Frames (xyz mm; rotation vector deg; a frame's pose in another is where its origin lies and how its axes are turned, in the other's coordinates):
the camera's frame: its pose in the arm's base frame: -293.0 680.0 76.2 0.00 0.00 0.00
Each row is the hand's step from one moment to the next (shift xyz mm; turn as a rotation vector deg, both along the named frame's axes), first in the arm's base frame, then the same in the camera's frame.
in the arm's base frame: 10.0 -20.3 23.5 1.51 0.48 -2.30
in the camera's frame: 10.0 -20.3 23.5 1.51 0.48 -2.30
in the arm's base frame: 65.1 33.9 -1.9 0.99 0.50 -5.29
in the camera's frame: 65.1 33.9 -1.9 0.99 0.50 -5.29
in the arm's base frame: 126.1 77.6 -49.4 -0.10 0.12 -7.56
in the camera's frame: 126.1 77.6 -49.4 -0.10 0.12 -7.56
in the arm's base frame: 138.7 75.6 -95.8 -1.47 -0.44 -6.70
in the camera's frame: 138.7 75.6 -95.8 -1.47 -0.44 -6.70
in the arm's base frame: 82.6 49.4 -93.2 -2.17 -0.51 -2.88
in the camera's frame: 82.6 49.4 -93.2 -2.17 -0.51 -2.88
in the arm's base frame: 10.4 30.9 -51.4 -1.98 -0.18 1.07
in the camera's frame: 10.4 30.9 -51.4 -1.98 -0.18 1.07
